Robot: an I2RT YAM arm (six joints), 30 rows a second.
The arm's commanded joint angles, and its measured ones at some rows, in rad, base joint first. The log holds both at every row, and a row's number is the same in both.
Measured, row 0:
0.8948 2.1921 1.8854 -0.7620 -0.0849 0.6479
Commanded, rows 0 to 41:
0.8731 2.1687 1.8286 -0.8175 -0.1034 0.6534
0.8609 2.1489 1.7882 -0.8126 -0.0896 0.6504
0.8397 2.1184 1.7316 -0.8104 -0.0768 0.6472
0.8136 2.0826 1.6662 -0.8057 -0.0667 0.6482
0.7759 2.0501 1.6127 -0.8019 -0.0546 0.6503
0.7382 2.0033 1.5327 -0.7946 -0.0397 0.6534
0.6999 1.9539 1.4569 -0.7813 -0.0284 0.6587
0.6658 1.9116 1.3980 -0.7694 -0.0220 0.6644
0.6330 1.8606 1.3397 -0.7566 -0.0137 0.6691
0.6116 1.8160 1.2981 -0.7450 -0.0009 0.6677
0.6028 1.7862 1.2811 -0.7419 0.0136 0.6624
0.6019 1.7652 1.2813 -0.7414 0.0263 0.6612
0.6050 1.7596 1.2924 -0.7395 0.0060 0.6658
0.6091 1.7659 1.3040 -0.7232 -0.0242 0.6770
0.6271 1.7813 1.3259 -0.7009 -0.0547 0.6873
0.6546 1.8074 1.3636 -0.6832 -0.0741 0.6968
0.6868 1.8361 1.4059 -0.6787 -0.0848 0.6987
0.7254 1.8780 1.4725 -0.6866 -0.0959 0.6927
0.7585 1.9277 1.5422 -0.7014 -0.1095 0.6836
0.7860 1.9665 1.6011 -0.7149 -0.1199 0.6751
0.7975 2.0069 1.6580 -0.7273 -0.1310 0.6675
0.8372 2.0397 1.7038 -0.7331 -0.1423 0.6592
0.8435 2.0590 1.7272 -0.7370 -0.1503 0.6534
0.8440 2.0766 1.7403 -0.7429 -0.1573 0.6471
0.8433 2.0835 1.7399 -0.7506 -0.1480 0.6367
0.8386 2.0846 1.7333 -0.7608 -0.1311 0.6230
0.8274 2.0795 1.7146 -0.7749 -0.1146 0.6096
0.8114 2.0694 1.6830 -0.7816 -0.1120 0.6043
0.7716 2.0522 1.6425 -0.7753 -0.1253 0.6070
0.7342 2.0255 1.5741 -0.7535 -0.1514 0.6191
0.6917 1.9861 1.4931 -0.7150 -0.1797 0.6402
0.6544 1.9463 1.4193 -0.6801 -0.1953 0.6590
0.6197 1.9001 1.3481 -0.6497 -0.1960 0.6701
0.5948 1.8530 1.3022 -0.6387 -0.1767 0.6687
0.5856 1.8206 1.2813 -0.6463 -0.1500 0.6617
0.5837 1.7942 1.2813 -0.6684 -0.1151 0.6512
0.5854 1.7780 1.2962 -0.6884 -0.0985 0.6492
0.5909 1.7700 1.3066 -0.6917 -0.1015 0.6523
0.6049 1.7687 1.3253 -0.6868 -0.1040 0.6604
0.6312 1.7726 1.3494 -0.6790 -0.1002 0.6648
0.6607 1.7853 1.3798 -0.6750 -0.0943 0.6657
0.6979 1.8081 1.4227 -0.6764 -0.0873 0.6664
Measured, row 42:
0.6189 1.7771 1.3655 -0.6598 -0.1246 0.6556
